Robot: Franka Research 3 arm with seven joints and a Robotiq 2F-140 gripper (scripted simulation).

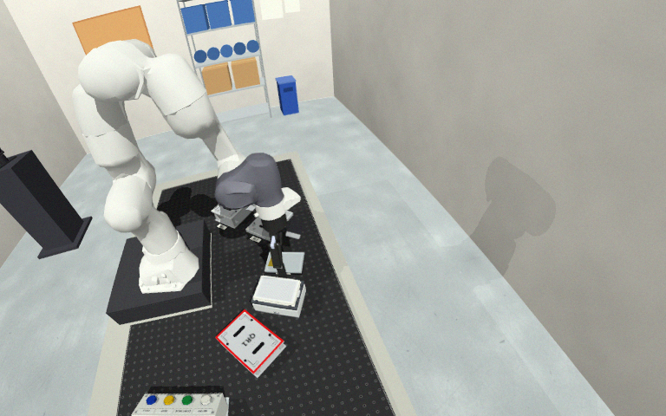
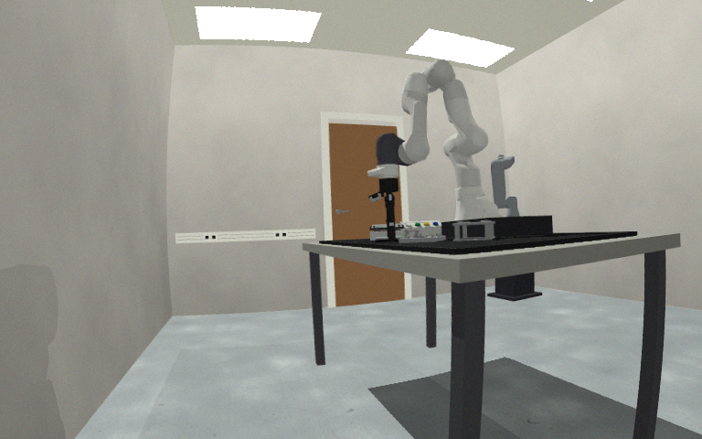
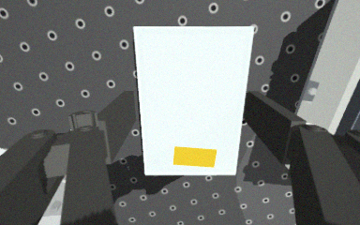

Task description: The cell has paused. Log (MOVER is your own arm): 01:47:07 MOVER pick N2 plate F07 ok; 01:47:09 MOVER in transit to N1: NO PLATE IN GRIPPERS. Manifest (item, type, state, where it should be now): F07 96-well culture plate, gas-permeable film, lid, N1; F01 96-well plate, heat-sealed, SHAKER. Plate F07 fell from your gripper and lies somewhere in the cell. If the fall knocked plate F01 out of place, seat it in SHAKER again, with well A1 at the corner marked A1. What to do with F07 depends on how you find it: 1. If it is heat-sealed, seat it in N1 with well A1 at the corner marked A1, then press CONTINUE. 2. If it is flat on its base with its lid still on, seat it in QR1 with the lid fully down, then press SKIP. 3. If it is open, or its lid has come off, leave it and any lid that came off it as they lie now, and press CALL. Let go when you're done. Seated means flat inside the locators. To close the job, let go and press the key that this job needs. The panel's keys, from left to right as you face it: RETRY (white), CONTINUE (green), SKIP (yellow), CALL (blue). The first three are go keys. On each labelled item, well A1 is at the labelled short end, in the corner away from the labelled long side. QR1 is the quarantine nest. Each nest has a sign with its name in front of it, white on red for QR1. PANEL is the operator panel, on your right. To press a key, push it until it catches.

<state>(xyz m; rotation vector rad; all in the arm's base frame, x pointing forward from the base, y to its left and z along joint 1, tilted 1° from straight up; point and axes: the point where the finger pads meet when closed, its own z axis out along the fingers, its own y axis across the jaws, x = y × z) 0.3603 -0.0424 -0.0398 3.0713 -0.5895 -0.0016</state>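
My hand is 1 cm above the pale flat rectangular piece. From my hand the other things lie so: white 96-well plate (5 cm behind, 14 cm to the right, 3 cm above); then white retry key (29 cm behind, 41 cm to the right, 4 cm above); then green continue key (34 cm behind, 40 cm to the right, 4 cm above).
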